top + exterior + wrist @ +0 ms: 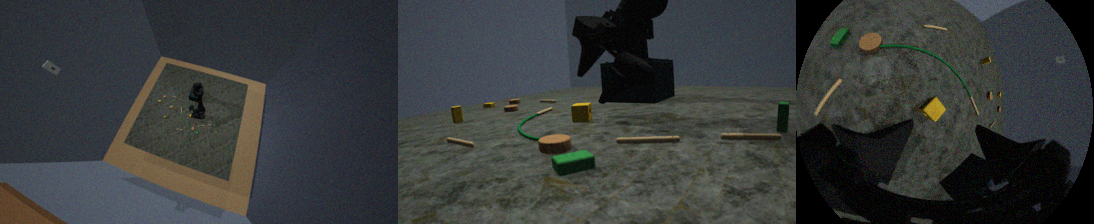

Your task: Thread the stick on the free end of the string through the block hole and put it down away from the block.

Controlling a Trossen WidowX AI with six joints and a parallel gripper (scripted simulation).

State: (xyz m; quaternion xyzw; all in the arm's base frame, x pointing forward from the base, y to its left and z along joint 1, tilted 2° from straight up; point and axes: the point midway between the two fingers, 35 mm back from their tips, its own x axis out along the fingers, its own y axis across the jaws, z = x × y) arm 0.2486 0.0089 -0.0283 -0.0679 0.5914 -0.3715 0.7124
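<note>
The yellow block is 2 cm ahead of my gripper tip, 1 cm to the right of it and 4 cm below it. The rest, counted from my gripper tip: green block 22 cm ahead, 11 cm to the left, 5 cm below; thin wooden stick 3 cm behind, 15 cm to the right, 5 cm below; round wooden button 17 cm ahead, 5 cm to the left, 5 cm below.
</note>
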